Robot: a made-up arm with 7 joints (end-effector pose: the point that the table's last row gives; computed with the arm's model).
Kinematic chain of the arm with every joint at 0, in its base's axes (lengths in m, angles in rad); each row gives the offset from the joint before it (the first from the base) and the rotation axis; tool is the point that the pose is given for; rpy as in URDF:
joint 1: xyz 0 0 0.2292 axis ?
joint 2: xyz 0 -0.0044 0.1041 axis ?
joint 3: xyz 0 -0.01 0.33 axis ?
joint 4: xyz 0 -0.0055 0.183 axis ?
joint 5: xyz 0 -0.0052 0.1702 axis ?
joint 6: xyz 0 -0.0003 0.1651 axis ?
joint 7: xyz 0 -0.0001 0.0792 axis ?
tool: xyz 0 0 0 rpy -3.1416 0 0
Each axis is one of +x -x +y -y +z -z.
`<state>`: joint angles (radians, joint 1 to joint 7).
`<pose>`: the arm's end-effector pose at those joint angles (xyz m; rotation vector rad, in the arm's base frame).
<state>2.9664 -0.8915 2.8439 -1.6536 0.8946 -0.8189 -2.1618</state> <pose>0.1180 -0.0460 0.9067 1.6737 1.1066 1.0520</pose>
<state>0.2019 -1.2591 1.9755 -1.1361 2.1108 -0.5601 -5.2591</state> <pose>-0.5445 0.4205 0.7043 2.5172 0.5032 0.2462</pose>
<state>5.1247 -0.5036 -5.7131 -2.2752 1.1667 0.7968 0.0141</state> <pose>-0.2501 -0.3198 0.4326 -0.8236 -0.2910 -0.9837</pose>
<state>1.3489 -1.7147 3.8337 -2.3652 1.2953 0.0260 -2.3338</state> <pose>-0.2400 0.2005 0.5316 -0.0446 2.5948 1.0905</pose>
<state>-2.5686 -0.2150 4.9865 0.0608 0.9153 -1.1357 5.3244</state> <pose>0.2119 -0.1096 1.1859 0.7989 -1.7726 -0.9160</pose>
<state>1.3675 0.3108 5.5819 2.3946 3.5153 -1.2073 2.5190</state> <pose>0.1277 -0.2051 0.4699 0.8051 0.0922 2.0623</pose>
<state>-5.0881 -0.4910 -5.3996 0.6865 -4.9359 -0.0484 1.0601</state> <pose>-0.2981 0.1531 1.1448 1.6098 2.3342 0.5758</pose>
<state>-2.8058 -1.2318 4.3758 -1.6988 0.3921 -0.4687 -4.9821</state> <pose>0.4697 0.2505 0.5975 1.0701 -1.4801 1.8080</pose>
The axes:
joint 1: -z
joint 2: +y
joint 3: -z
joint 4: +y
joint 5: -z
joint 6: +y
joint 7: -z

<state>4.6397 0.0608 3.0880 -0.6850 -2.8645 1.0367 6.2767</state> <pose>-0.0170 0.3338 1.0768 1.2052 0.8927 -1.2410</pose>
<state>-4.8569 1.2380 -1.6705 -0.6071 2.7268 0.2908 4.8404</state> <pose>-0.1440 -0.8367 0.5653 -1.0685 1.1949 0.2208</pose>
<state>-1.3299 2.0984 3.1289 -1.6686 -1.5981 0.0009 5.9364</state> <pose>0.0465 0.1955 -0.2611 -0.6346 -0.0304 -0.5970</pose>
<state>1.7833 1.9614 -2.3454 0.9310 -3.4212 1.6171 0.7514</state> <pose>0.0009 -0.7817 0.1607 0.3322 0.6502 2.5840</pose>
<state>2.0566 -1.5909 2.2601 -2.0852 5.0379 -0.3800 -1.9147</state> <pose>0.3926 0.1408 0.5209 0.9982 -2.1854 -1.9245</pose>
